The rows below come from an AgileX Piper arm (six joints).
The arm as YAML. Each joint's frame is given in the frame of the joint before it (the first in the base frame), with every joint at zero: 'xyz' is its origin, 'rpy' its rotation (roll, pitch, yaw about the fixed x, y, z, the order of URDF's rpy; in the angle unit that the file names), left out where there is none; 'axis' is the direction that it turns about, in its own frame. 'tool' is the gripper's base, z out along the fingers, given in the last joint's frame.
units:
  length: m
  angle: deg
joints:
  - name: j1
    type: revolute
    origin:
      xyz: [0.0, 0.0, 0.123]
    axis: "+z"
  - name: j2
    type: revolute
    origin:
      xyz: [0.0, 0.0, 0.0]
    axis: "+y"
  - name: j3
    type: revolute
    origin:
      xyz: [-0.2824, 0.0, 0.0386]
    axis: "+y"
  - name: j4
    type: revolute
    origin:
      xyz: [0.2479, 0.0, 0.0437]
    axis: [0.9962, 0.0, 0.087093]
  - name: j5
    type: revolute
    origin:
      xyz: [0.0, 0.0, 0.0]
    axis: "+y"
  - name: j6
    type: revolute
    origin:
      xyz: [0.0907, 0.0, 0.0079]
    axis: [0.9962, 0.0, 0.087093]
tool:
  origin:
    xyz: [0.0, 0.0, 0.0]
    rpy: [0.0, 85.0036, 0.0]
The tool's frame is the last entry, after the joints.
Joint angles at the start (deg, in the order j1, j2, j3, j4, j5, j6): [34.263, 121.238, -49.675, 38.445, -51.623, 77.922]
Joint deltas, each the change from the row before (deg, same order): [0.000, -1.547, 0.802, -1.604, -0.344, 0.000]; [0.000, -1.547, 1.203, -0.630, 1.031, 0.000]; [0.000, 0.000, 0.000, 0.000, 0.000, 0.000]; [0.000, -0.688, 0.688, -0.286, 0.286, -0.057]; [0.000, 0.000, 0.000, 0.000, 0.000, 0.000]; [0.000, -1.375, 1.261, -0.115, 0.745, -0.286]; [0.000, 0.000, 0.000, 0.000, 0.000, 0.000]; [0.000, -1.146, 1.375, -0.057, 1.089, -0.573]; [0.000, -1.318, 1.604, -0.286, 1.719, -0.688]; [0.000, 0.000, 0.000, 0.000, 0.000, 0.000]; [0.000, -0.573, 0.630, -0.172, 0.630, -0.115]
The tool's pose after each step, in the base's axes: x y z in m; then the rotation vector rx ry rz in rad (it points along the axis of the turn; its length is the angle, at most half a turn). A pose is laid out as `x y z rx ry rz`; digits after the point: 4 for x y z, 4 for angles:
0.3312 0.1736 0.1017 1.4300 1.4727 1.1269
0.3268 0.1721 0.1062 1.4287 1.4923 1.1297
0.3268 0.1721 0.1062 1.4287 1.4923 1.1297
0.3244 0.1710 0.1079 1.4260 1.5011 1.1289
0.3244 0.1710 0.1079 1.4260 1.5011 1.1289
0.3197 0.1685 0.1111 1.4266 1.5154 1.1233
0.3197 0.1685 0.1111 1.4266 1.5154 1.1233
0.3143 0.1657 0.1119 1.4284 1.5418 1.1060
0.3077 0.1628 0.1120 1.4307 1.5830 1.0833
0.3077 0.1628 0.1120 1.4307 1.5830 1.0833
0.3050 0.1617 0.1124 1.4322 1.5969 1.0775

